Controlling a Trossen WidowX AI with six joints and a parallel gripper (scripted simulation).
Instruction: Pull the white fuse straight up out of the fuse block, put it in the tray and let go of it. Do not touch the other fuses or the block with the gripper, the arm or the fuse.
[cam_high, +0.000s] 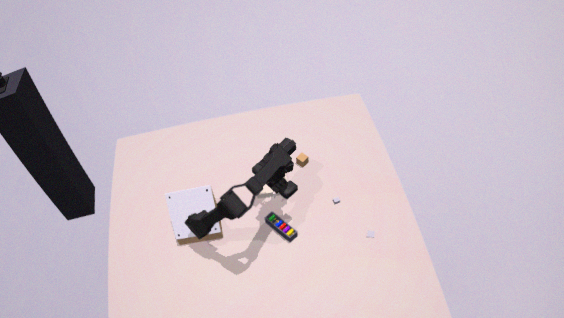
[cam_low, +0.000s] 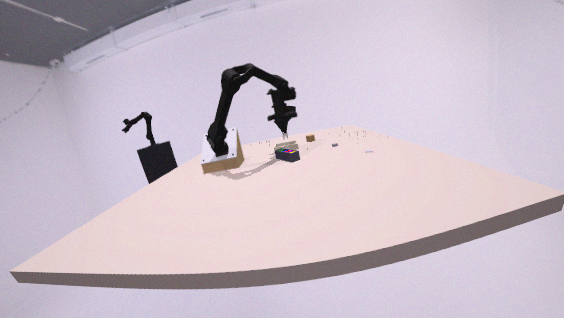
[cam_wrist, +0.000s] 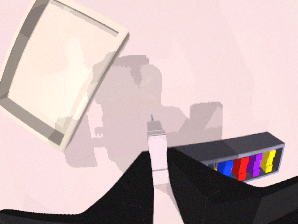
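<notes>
My gripper tip is now 10 cm to the right of the tray and 10 cm above it. The rest, counted from my gripper tip: white fuse (1 cm below).
</notes>
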